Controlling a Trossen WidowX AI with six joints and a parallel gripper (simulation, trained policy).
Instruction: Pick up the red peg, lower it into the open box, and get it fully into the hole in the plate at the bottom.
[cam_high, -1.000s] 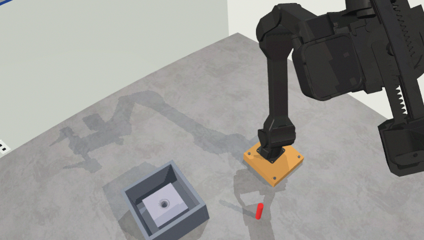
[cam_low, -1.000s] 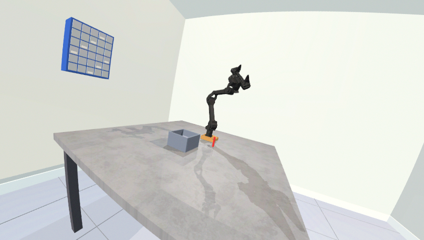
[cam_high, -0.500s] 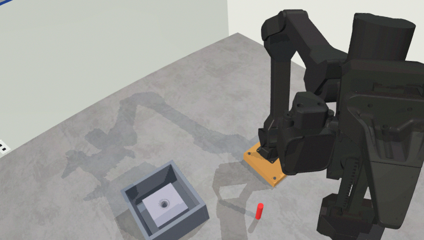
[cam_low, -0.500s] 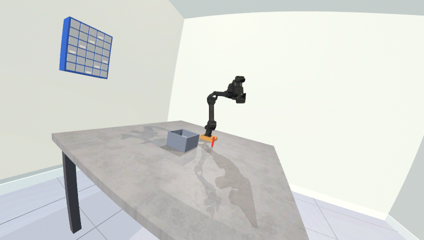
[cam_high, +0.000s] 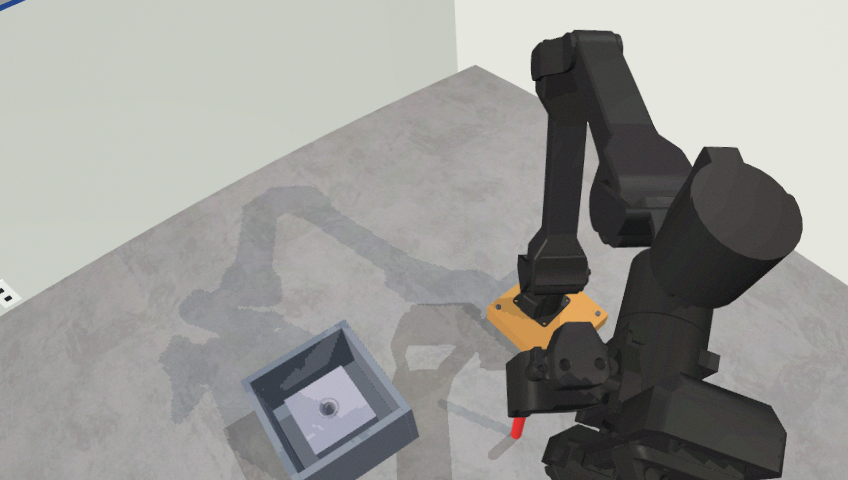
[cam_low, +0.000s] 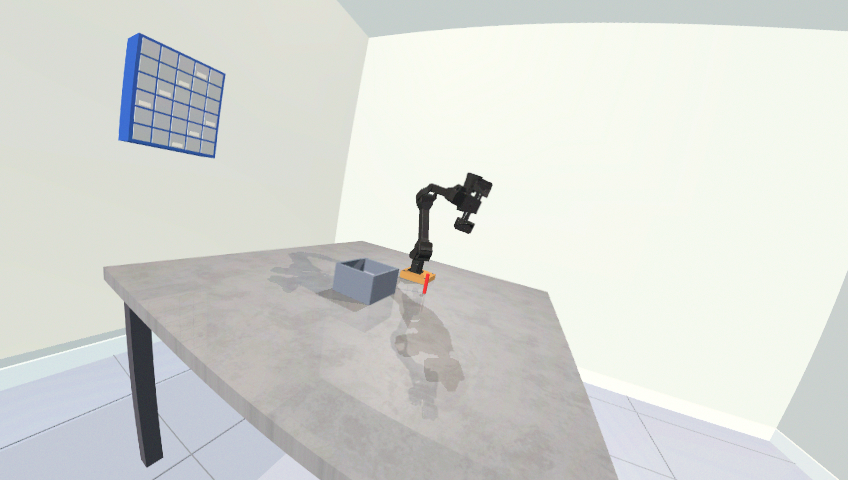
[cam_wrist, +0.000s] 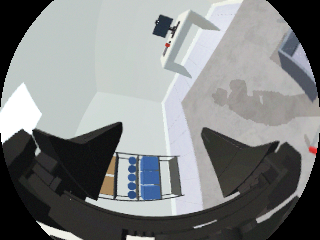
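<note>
My gripper tip is 320 mm above the red peg, 160 mm to the left of it and 160 mm past it. The rest, counted from my gripper tip: pale plate (330 mm to the right, 310 mm below); grey box (330 mm to the right, 330 mm below).
</note>
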